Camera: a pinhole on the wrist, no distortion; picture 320 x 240 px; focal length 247.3 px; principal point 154.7 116.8 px. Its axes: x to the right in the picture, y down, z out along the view. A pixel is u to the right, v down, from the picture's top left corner.
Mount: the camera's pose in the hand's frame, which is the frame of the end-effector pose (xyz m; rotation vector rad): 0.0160 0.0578 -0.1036 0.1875 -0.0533 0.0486
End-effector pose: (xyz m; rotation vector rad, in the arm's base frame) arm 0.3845 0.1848 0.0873 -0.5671 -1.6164 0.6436
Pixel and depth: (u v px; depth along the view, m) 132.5 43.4 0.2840
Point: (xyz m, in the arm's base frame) 0.2302 0.1003 0.1127
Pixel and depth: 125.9 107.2 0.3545
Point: 0.1530 0.1173 0.0499
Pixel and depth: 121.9 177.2 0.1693
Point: 0.3188 0.2146 0.0230
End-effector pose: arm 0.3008 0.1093 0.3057 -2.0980 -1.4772 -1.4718
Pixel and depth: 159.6 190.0 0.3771
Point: 0.5527 0.2403 0.1988
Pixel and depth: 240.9 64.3 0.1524
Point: 0.3277 0.1749 0.3346
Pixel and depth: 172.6 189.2 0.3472
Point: 0.5319 0.2352 0.2280
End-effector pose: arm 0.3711 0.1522 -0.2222 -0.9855 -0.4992 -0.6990
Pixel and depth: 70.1 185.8 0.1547
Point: 0.3859 0.2384 -0.2679
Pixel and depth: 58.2 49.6 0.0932
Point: 0.3666 0.1478 -0.2548
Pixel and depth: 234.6 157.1 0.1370
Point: 0.4449 0.1899 -0.2019
